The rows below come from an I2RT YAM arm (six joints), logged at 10 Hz.
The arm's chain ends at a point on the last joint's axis. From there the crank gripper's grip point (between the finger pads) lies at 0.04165 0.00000 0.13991 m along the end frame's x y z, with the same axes.
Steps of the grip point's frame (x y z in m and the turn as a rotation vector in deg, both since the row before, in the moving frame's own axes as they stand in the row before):
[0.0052 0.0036 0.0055 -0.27 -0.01 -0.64]
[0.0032 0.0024 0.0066 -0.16 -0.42 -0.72]
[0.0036 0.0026 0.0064 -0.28 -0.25 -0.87]
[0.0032 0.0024 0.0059 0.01 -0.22 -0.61]
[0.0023 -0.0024 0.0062 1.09 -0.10 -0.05]
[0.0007 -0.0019 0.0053 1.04 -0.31 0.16]
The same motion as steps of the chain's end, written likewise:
[0.0052 0.0034 0.0055 -0.27 -0.01 -0.64]
[0.0042 0.0025 0.0063 -0.16 -0.42 -0.72]
[0.0042 0.0025 0.0062 -0.28 -0.25 -0.87]
[0.0037 0.0029 0.0057 0.01 -0.22 -0.61]
[0.0025 0.0003 0.0062 1.09 -0.10 -0.05]
[0.0015 0.0005 0.0051 1.04 -0.31 0.16]

